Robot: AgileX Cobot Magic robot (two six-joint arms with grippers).
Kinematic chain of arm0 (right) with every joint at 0, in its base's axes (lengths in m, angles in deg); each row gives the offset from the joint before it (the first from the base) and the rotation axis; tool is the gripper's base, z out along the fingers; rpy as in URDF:
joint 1: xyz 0 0 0.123 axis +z
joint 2: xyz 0 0 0 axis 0.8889 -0.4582 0
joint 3: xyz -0.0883 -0.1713 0.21 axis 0.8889 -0.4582 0
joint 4: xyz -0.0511 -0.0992 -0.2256 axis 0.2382 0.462 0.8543
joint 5: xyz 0 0 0 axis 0.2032 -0.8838 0.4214
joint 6: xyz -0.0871 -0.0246 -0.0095 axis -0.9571 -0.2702 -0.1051
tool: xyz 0 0 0 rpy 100.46 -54.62 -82.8
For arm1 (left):
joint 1: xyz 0 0 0.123 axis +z
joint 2: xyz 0 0 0 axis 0.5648 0.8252 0
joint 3: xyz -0.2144 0.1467 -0.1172 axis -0.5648 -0.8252 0
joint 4: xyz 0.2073 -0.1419 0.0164 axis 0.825 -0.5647 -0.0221
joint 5: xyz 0 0 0 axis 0.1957 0.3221 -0.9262
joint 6: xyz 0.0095 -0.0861 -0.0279 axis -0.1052 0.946 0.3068
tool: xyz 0 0 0 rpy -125.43 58.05 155.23
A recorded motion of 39 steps. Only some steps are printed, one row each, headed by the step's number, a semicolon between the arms.
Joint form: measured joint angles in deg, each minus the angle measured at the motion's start. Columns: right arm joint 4, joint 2, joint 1, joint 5, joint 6, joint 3; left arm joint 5, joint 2, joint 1, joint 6, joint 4, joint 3.
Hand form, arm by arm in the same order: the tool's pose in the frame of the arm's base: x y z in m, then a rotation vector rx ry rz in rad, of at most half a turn. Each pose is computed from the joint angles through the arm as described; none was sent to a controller.
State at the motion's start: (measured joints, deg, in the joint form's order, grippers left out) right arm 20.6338 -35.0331 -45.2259 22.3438 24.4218 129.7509; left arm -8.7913 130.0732 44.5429 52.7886 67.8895 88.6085
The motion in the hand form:
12: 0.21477 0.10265 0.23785 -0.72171 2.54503 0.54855; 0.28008 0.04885 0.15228 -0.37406 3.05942 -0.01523
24: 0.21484 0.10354 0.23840 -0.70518 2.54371 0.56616; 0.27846 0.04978 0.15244 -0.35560 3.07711 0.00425
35: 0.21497 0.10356 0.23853 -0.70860 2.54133 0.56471; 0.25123 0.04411 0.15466 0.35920 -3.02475 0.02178
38: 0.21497 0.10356 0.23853 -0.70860 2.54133 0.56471; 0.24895 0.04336 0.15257 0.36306 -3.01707 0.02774
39: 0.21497 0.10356 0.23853 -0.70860 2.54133 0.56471; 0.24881 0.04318 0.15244 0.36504 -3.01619 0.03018
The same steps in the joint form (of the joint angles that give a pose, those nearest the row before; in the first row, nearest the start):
12: -0.25 0.00 0.00 0.17 0.00 0.04; 1.73 0.41 0.00 0.00 -1.08 0.56
24: -1.26 0.00 0.00 0.22 0.00 0.04; 2.61 0.37 0.00 0.00 0.00 0.56
35: -1.26 0.00 0.00 0.26 -0.18 0.06; 10.15 -2.48 0.00 -0.04 -0.62 -2.79
38: -1.26 0.00 0.00 0.26 -0.18 0.06; 9.95 -2.49 0.00 -0.04 -0.89 -3.42
39: -1.26 0.00 0.00 0.26 -0.18 0.06; 9.95 -2.48 0.00 -0.04 -1.01 -3.46

